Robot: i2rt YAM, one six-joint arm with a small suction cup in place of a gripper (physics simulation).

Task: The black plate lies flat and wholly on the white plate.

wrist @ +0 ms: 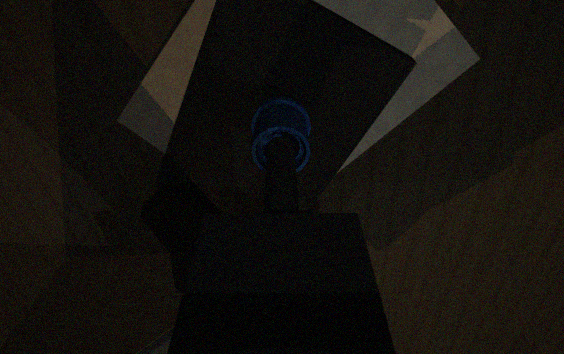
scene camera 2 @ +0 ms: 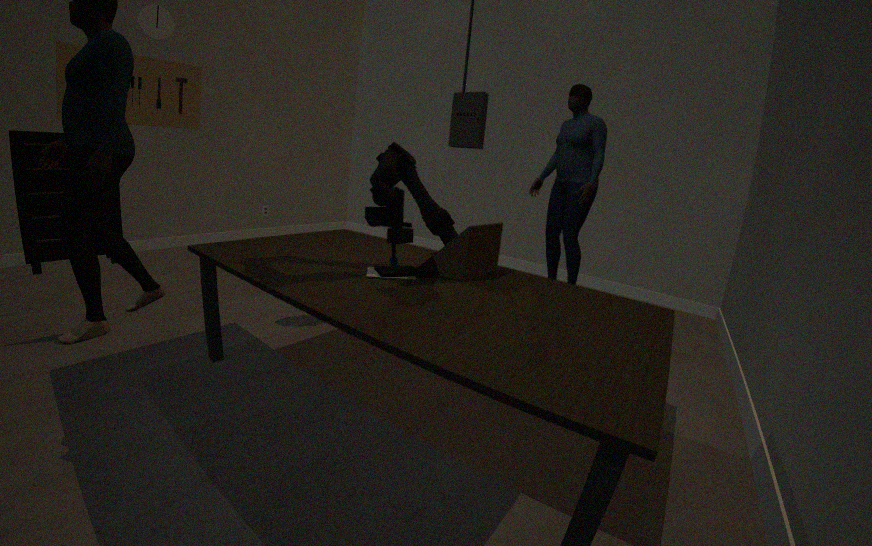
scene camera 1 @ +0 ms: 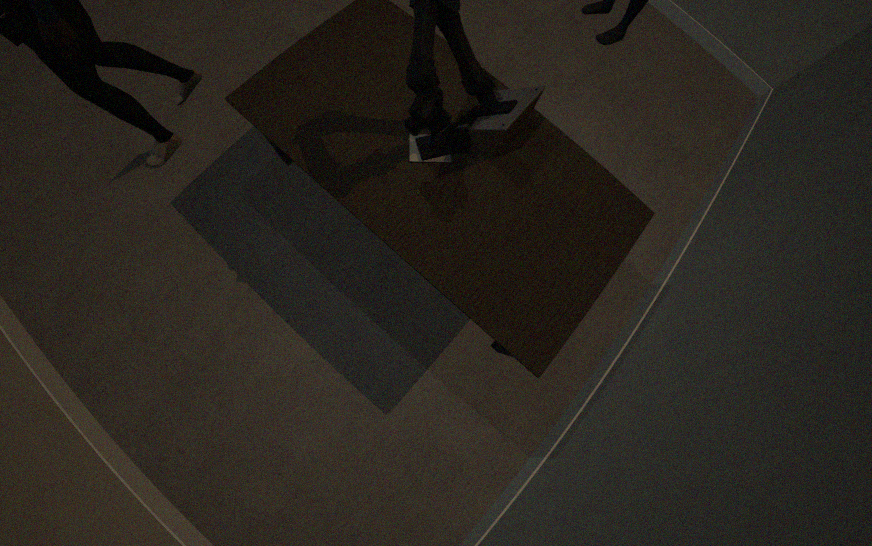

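Where they show: hand, tool point: [wrist: 280, 124] [scene camera 2: 393, 266] [scene camera 1: 432, 143]; arm's base, link origin: [scene camera 2: 455, 247] [scene camera 1: 491, 110].
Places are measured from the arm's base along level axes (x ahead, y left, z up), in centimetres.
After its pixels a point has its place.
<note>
The black plate [wrist: 298, 53] @(x 25.5, y -12.8, z -6.6 cm) [scene camera 1: 431, 147] @(x 23.6, y -10.9, z -6.6 cm) is a dark square that lies on the white plate [wrist: 175, 70] @(x 25.7, y -6.3, z -7.7 cm) [scene camera 1: 413, 150] @(x 28.2, y -16.0, z -7.7 cm). In the wrist view, pale strips of the white plate show at the black plate's left and right sides. My suction cup [wrist: 280, 140] @(x 22.5, y -11.4, z -5.7 cm) [scene camera 2: 393, 265], a blue ring on a thin stem, points straight down over the middle of the black plate, at or just above its surface. I cannot tell whether it touches. In scene camera 2 both plates show as a thin flat patch [scene camera 2: 376, 272] @(x 27.4, y -14.6, z -7.5 cm) under the arm.
The plates lie on a brown table [scene camera 1: 515, 244] @(x 36.6, y 35.7, z -8.3 cm) [scene camera 2: 542, 336] @(x 40.6, y 42.9, z -8.3 cm). A wedge-shaped block [scene camera 1: 510, 108] @(x 1.2, y 6.5, z 7.5 cm) [scene camera 2: 472, 251] @(x 9.4, y 10.4, z 1.6 cm) stands close beside them by the arm's base. A person [scene camera 2: 575, 184] stands behind the table. A panel [scene camera 2: 469, 119] hangs from the ceiling.
</note>
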